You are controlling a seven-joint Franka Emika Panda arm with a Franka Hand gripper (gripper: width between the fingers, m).
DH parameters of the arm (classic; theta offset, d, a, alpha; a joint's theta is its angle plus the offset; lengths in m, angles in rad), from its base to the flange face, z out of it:
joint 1: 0 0.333 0 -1.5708
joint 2: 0 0 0 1.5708
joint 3: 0 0.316 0.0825 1.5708
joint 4: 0 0 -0.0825 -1.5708
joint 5: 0 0.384 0 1.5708
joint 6: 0 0 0.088 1.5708
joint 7: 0 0.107 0 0
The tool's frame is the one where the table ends.
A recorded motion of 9 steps. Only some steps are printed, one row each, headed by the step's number.
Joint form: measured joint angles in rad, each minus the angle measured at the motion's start. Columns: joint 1, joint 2, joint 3, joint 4, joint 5, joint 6, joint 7.
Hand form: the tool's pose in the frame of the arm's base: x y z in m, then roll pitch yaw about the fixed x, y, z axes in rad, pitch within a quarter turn. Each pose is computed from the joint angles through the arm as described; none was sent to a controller.
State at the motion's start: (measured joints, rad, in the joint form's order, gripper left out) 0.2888 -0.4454 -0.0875 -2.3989 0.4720 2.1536 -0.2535
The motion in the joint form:
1: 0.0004 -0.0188 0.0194 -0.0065 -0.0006 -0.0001 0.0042
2: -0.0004 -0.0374 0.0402 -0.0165 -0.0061 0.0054 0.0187
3: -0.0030 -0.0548 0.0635 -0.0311 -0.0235 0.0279 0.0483
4: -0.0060 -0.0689 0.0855 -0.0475 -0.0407 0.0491 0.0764
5: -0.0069 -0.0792 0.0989 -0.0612 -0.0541 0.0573 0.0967
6: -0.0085 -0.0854 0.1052 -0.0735 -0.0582 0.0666 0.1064
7: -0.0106 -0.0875 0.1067 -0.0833 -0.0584 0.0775 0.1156
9: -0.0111 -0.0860 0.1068 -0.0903 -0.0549 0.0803 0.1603
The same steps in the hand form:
1: 0.4163 0.1103 0.5086 -2.7152 -0.2555 0.1972
2: 0.4097 0.1177 0.5121 -2.7262 -0.2641 0.2047
3: 0.4041 0.1241 0.5140 -2.7487 -0.2773 0.1992
4: 0.3989 0.1299 0.5135 -2.7707 -0.2860 0.1941
5: 0.3943 0.1336 0.5115 -2.7860 -0.2847 0.1925
6: 0.3918 0.1344 0.5087 -2.7918 -0.2846 0.1872
7: 0.3912 0.1334 0.5058 -2.7916 -0.2840 0.1741
9: 0.3908 0.1330 0.5020 -2.7779 -0.2622 0.1272

